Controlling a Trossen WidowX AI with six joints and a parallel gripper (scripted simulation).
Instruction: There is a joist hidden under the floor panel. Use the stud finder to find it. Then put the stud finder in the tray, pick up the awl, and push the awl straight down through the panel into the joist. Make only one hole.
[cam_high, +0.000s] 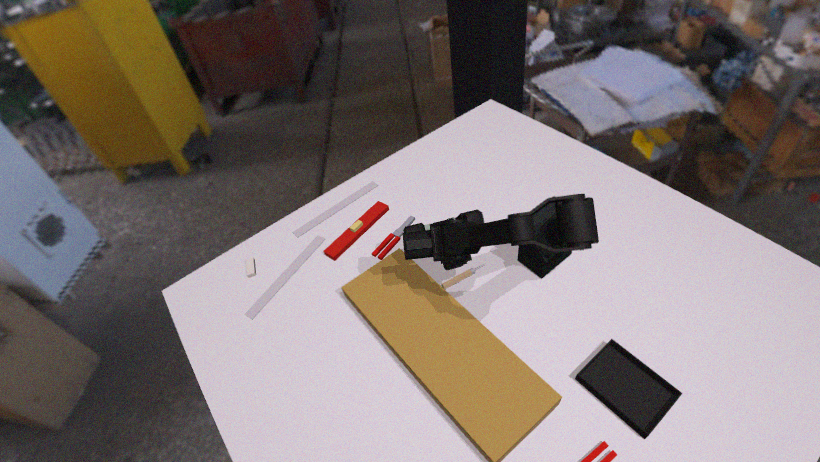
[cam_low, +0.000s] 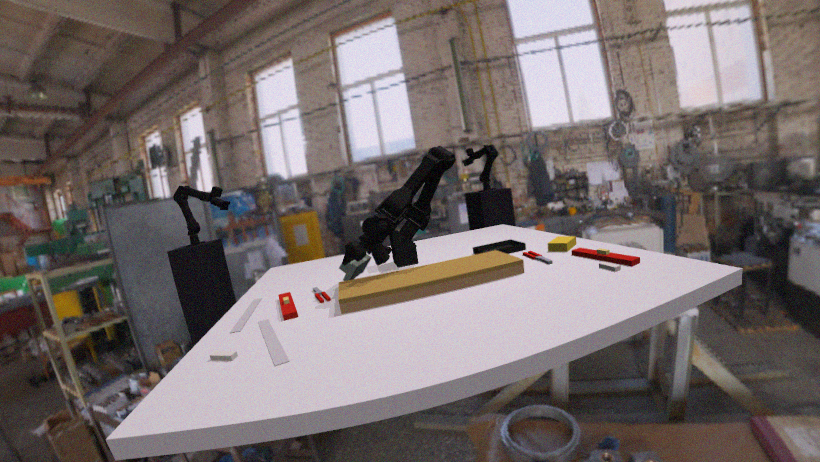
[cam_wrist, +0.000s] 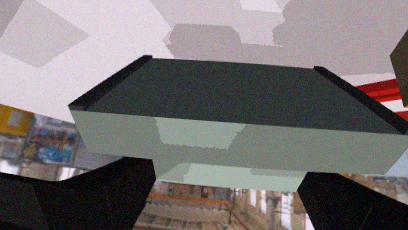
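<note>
My gripper tip is now 30 mm short of the awl, 120 mm to the right of it and 70 mm above it. The rest, counted from my gripper tip: yellow block: 190 mm ahead, 720 mm to the left, 60 mm below; stud finder: 10 mm behind, 10 mm to the left, 10 mm below; black tray: 30 mm ahead, 550 mm to the left, 70 mm below.
</note>
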